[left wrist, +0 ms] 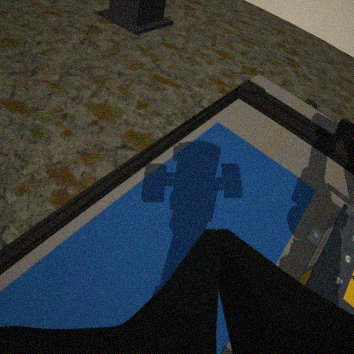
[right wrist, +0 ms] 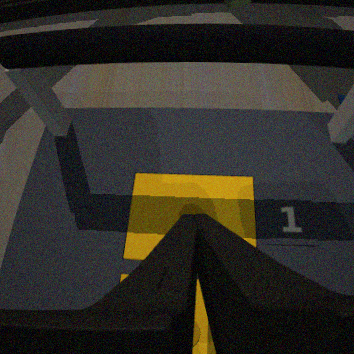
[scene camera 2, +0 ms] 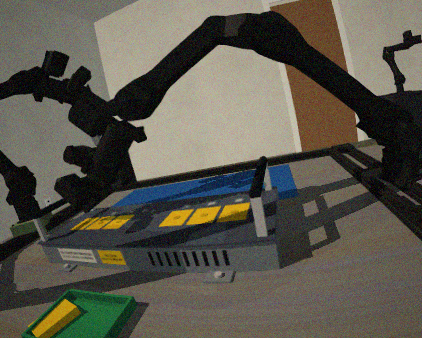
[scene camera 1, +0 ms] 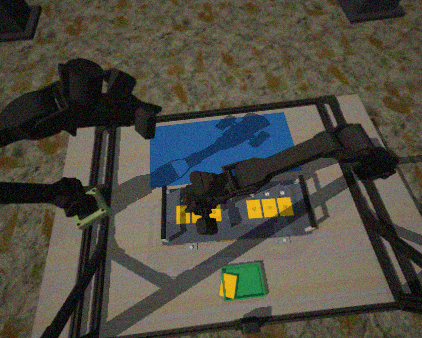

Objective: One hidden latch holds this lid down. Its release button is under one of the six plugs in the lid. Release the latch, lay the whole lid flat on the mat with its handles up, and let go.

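Frame: origin at the left arm's base, x down, y back, z left, level; millimetres.
Where they show: left gripper, between the fingertips: [left wrist: 215, 239] [scene camera 1: 161, 108]; right gripper, between the fingertips: [right wrist: 193, 225] [scene camera 2: 85, 211] [scene camera 1: 185, 211]; left arm's base, origin of its link: [scene camera 2: 30, 217] [scene camera 1: 86, 207]; right arm's base, origin of its link: [scene camera 2: 401, 177] [scene camera 1: 365, 173].
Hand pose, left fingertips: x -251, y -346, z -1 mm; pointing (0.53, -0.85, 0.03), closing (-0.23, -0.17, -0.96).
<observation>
Each offset is from my left fingertips to the top centre of the thing. Level surfaces: height alone.
The grey lid [scene camera 1: 243, 229] [scene camera 2: 193, 231] [right wrist: 211, 147] sits on its box in the middle of the table, with a black handle at each end [scene camera 1: 307, 204] [scene camera 2: 258, 178] [right wrist: 175, 46]. Yellow plugs lie in two groups of three on it @[dz -336, dx +255, dy -150 mm] [scene camera 1: 269, 207] [scene camera 2: 203, 214]. My right gripper [scene camera 1: 189, 209] [right wrist: 193, 225] is shut and empty. Its tip is on the leftmost plug @[dz -198, dx +255, dy +94 mm] [right wrist: 189, 186], beside the numeral 1. My left gripper [scene camera 1: 146, 129] [left wrist: 215, 239] is shut and empty, and hangs high over the left end of the blue mat @[dx +302 mm] [scene camera 1: 183, 141] [scene camera 2: 176, 189] [left wrist: 88, 253].
A green tray @[dz -460, dx +287, dy +48 mm] [scene camera 1: 251, 279] [scene camera 2: 102, 312] holding a loose yellow plate @[dz -446, dx +288, dy +90 mm] [scene camera 1: 230, 286] [scene camera 2: 59, 316] lies in front of the box. A black frame rail [scene camera 1: 243, 108] [left wrist: 105, 182] runs around the table. A green bracket [scene camera 1: 92, 208] sits at the left edge.
</observation>
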